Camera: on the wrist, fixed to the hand. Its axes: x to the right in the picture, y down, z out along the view.
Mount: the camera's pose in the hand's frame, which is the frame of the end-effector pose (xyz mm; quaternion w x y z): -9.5 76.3 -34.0 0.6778 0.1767 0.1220 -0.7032
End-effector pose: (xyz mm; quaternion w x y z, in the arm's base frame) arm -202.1 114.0 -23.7 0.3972 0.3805 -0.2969 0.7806
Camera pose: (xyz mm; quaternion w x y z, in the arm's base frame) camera -275.1 97.5 -62.0 0.7871 0.4416 0.2527 0.3487
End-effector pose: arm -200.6 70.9 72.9 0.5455 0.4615 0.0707 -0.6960
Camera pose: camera -118.7 67.8 91.5 0.2099 -0.4444 -0.3160 0.8115
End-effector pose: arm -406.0 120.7 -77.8 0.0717 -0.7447 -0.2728 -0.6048
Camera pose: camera -398.8 38.7 -60.9 0.2118 0.2265 0.8067 0.5030
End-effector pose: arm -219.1 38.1 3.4 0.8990 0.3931 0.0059 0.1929
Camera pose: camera -259.5 105.8 32.7 0.6748 0.3976 0.4242 -0.4545
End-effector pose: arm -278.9 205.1 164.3 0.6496 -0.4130 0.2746 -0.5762
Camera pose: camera -269.2 206.5 80.8 0.0746 -0.2880 -0.1269 -0.9463
